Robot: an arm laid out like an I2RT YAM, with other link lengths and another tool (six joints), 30 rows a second.
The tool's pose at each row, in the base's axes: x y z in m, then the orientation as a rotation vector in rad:
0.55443, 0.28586, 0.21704, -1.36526, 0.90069, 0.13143
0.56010, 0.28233, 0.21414, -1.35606, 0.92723, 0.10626
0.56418, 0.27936, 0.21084, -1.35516, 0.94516, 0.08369
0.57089, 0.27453, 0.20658, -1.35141, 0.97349, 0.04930
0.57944, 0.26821, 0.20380, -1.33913, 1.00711, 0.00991
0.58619, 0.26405, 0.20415, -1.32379, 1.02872, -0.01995
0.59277, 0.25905, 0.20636, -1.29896, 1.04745, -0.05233
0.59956, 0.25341, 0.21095, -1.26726, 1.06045, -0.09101
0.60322, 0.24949, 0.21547, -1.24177, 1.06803, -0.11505
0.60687, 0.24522, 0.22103, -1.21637, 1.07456, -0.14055
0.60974, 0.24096, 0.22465, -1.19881, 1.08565, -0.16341
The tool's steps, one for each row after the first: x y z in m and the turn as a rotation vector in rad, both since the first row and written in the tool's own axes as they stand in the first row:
0.00704, -0.00184, -0.00021, 0.01424, 0.03044, 0.00256
0.01303, -0.00233, -0.00067, 0.02110, 0.05522, -0.00085
0.02215, -0.00403, -0.00144, 0.03315, 0.09331, -0.00465
0.03218, -0.00831, -0.00273, 0.05325, 0.13627, -0.00565
0.03820, -0.01347, -0.00319, 0.07398, 0.16497, -0.00656
0.04329, -0.02020, -0.00458, 0.10409, 0.19127, -0.00743
0.04730, -0.02908, -0.00658, 0.14305, 0.21590, -0.01304
0.04856, -0.03569, -0.00856, 0.17226, 0.23000, -0.01486
0.04932, -0.04320, -0.01092, 0.20196, 0.24441, -0.01819
0.05074, -0.04874, -0.01352, 0.22294, 0.26231, -0.01993

